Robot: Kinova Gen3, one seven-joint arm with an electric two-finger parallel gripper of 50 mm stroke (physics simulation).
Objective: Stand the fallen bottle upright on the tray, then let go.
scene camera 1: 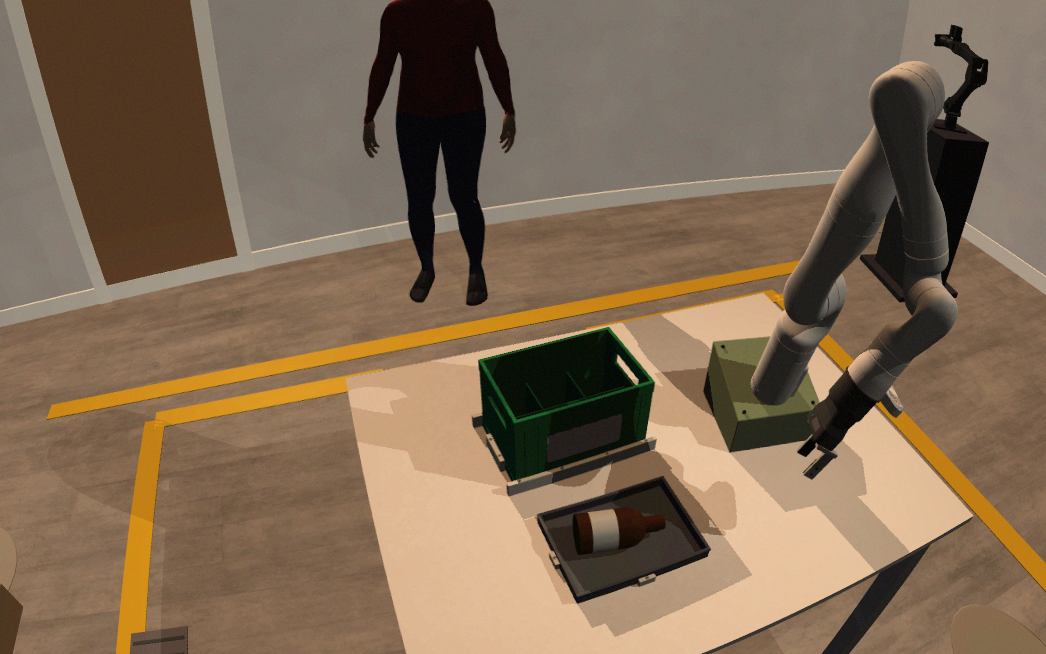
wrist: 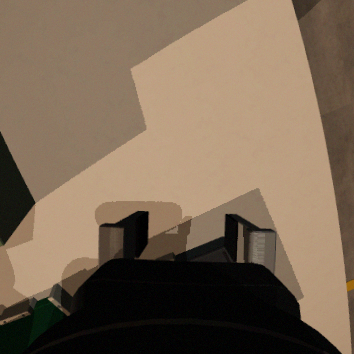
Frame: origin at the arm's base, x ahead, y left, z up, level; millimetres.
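Seen in the pictures: gripper, between the fingertips: (scene camera 1: 804, 464) (wrist: 185, 228); arm's base, origin of its link: (scene camera 1: 771, 386).
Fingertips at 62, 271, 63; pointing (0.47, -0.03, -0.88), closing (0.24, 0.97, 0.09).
Pixels of each thing's top centre, then the offset from my fingertips to it, as dx, dy, dz. "spot": a spot on its surface instead. Level surfaces: height alone.
- brown bottle, centre of its top: (scene camera 1: 623, 515) +309, -28, -91
- dark tray, a spot on its surface: (scene camera 1: 630, 579) spot: +311, +71, -146
- green crate, centre of its top: (scene camera 1: 565, 371) +364, -305, +5
- white table, height of its surface: dz -170
A brown bottle (scene camera 1: 634, 527) with a white label lies on its side in the dark tray (scene camera 1: 630, 579), its neck pointing right in the scene view. The tray lies near the table's front edge; part of the tray (wrist: 207, 251) shows between the fingers in the wrist view, and the bottle does not show there. My gripper (scene camera 1: 814, 456) (wrist: 185, 228) is open with nothing between its fingers. It hangs above the table to the right of the tray, well apart from the bottle, pointing down and to the left.
A green crate (scene camera 1: 499, 449) (wrist: 44, 320) stands behind the tray, between light rails (scene camera 1: 582, 466). The arm's olive base block (scene camera 1: 763, 433) stands at the back right of the white table (scene camera 1: 455, 555) (wrist: 225, 125). A person (scene camera 1: 441, 154) stands beyond the table.
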